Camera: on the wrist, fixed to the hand. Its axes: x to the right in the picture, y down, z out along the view.
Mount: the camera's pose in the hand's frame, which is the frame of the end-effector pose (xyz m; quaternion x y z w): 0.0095 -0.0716 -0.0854 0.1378 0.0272 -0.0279 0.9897
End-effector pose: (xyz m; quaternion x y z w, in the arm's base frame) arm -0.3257 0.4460 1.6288 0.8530 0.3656 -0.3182 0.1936
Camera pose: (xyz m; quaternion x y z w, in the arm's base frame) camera -0.3399 0.5459 1.6770 0.8693 0.3470 -0.3475 0.0552
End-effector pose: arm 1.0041 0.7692 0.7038 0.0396 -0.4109 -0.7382 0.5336
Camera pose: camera 0.9884 0.7199 0.6047 0.1443 -0.4928 -0.6878 0.5132
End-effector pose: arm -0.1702 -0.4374 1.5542 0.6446 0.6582 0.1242 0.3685
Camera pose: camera -0.2785 -0.4117 1.5650 0.6670 0.6966 0.0395 0.2614
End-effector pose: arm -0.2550 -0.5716 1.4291 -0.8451 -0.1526 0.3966 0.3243
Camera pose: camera -0.1833 -0.5500 1.5122 -0.7983 -0.1111 0.3815 0.4526
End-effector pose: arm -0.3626 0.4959 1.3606 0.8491 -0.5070 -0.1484 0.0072
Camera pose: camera -0.2748 0.5107 1.4283 -0.8595 0.4983 0.0541 0.1002
